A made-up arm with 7 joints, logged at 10 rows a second.
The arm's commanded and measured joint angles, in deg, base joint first. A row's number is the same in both.
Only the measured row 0 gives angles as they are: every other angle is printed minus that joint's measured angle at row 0.
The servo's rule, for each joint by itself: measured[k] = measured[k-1] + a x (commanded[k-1-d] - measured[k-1]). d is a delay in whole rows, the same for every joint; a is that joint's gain. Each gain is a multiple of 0.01, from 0.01 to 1. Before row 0 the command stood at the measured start. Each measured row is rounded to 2 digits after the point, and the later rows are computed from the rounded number. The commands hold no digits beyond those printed.
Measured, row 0:
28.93 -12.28 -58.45 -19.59 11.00 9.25 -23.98
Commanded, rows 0 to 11:
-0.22 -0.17 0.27 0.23 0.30 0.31 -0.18
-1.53 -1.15 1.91 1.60 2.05 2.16 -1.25
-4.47 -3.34 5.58 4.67 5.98 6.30 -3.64
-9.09 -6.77 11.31 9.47 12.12 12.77 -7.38
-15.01 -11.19 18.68 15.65 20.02 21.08 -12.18
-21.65 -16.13 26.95 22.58 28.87 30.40 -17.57
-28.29 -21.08 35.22 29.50 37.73 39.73 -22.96
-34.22 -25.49 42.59 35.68 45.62 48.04 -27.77
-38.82 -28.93 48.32 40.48 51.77 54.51 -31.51
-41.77 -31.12 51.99 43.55 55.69 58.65 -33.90
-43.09 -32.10 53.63 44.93 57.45 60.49 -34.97
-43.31 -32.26 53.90 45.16 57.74 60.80 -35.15
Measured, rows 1 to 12:
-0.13 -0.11 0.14 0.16 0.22 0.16 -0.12
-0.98 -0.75 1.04 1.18 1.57 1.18 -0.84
-3.11 -2.36 3.36 3.66 4.83 3.79 -2.63
-6.76 -5.09 7.41 7.79 10.22 8.37 -5.67
-11.79 -8.87 13.16 13.37 17.47 14.85 -9.84
-17.80 -13.37 20.19 19.91 25.91 22.78 -14.79
-24.20 -18.15 27.86 26.72 34.66 31.42 -20.02
-30.31 -22.70 35.37 33.08 42.77 39.90 -24.98
-35.50 -26.56 41.97 38.33 49.43 47.35 -29.16
-39.32 -29.39 47.08 42.04 54.06 53.11 -32.19
-41.62 -31.07 50.42 44.09 56.57 56.87 -33.97
-42.65 -31.81 52.19 44.85 57.44 58.87 -34.73
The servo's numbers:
d 0
a 0.61 0.62 0.51 0.71 0.74 0.51 0.64

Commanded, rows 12 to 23:
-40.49 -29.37 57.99 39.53 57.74 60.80 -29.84
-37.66 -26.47 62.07 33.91 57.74 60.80 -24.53
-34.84 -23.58 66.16 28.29 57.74 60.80 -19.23
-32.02 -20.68 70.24 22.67 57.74 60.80 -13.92
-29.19 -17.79 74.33 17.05 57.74 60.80 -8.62
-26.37 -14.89 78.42 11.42 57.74 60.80 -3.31
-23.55 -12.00 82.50 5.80 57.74 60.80 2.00
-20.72 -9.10 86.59 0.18 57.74 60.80 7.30
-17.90 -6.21 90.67 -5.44 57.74 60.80 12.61
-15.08 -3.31 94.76 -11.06 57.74 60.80 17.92
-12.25 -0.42 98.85 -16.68 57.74 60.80 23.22
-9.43 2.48 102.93 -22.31 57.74 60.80 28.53
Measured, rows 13 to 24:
-41.33 -30.30 55.15 41.07 57.66 59.85 -31.60
-39.09 -27.93 58.68 35.99 57.72 60.33 -27.08
-36.50 -25.23 62.49 30.52 57.73 60.57 -22.06
-33.77 -22.41 66.44 24.95 57.74 60.69 -16.85
-30.98 -19.55 70.46 19.34 57.74 60.75 -11.58
-28.17 -16.66 74.52 13.72 57.74 60.78 -6.29
-25.35 -13.77 78.59 8.10 57.74 60.79 -0.98
-22.53 -10.87 82.67 2.48 57.74 60.80 4.32
-19.71 -7.98 86.75 -3.14 57.74 60.80 9.63
-16.89 -5.08 90.84 -8.76 57.74 60.80 14.94
-14.06 -2.19 94.93 -14.38 57.74 60.80 20.24
-11.24 0.71 99.01 -20.01 57.74 60.80 25.55

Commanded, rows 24 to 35:
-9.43 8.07 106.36 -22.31 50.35 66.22 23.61
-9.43 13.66 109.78 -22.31 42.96 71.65 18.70
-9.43 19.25 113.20 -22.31 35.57 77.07 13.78
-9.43 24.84 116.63 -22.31 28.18 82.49 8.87
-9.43 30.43 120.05 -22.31 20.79 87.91 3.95
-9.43 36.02 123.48 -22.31 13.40 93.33 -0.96
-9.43 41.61 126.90 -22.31 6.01 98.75 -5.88
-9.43 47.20 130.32 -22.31 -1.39 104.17 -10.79
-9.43 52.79 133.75 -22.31 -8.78 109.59 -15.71
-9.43 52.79 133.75 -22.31 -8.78 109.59 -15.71
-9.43 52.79 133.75 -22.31 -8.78 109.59 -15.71
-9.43 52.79 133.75 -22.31 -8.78 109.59 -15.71
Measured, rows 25 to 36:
-10.14 5.27 102.76 -21.64 52.27 63.56 24.31
-9.71 10.47 106.34 -22.12 45.38 67.69 20.72
-9.54 15.91 109.84 -22.25 38.12 72.47 16.28
-9.47 21.45 113.30 -22.29 30.76 77.58 11.54
-9.45 27.02 116.74 -22.30 23.38 82.85 6.68
-9.44 32.60 120.18 -22.31 15.99 88.19 1.79
-9.43 38.19 123.61 -22.31 8.60 93.58 -3.12
-9.43 43.78 127.03 -22.31 1.21 98.98 -8.03
-9.43 49.37 130.46 -22.31 -6.18 104.39 -12.95
-9.43 51.49 132.14 -22.31 -8.10 107.04 -14.72
-9.43 52.30 132.96 -22.31 -8.60 108.34 -15.35
-9.43 52.60 133.36 -22.31 -8.73 108.98 -15.58

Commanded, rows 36 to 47:
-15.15 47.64 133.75 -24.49 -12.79 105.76 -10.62
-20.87 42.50 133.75 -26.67 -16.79 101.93 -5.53
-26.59 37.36 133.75 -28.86 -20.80 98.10 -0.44
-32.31 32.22 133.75 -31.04 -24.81 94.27 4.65
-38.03 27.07 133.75 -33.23 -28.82 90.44 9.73
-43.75 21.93 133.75 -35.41 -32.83 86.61 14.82
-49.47 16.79 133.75 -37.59 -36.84 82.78 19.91
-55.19 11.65 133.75 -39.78 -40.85 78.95 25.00
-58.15 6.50 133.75 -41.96 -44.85 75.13 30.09
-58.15 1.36 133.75 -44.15 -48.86 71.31 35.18
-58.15 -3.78 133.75 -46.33 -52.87 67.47 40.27
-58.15 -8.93 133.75 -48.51 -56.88 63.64 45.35
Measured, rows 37 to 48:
-12.92 49.52 133.56 -23.86 -11.73 107.34 -12.41
-17.77 45.17 133.66 -25.86 -15.47 104.58 -8.01
-23.15 40.33 133.71 -27.99 -19.41 101.28 -3.17
-28.74 35.30 133.73 -30.16 -23.41 97.70 1.83
-34.41 30.20 133.74 -32.34 -27.41 94.00 6.89
-40.11 25.07 133.75 -34.52 -31.42 90.23 11.97
-45.82 19.94 133.75 -36.70 -35.43 86.43 17.05
-51.54 14.80 133.75 -38.89 -39.44 82.62 22.14
-55.57 9.65 133.75 -41.07 -43.44 78.80 27.23
-57.14 4.51 133.75 -43.26 -47.45 74.98 32.32
-57.76 -0.63 133.75 -45.44 -51.46 71.15 37.41
-58.00 -5.78 133.75 -47.62 -55.47 67.32 42.49

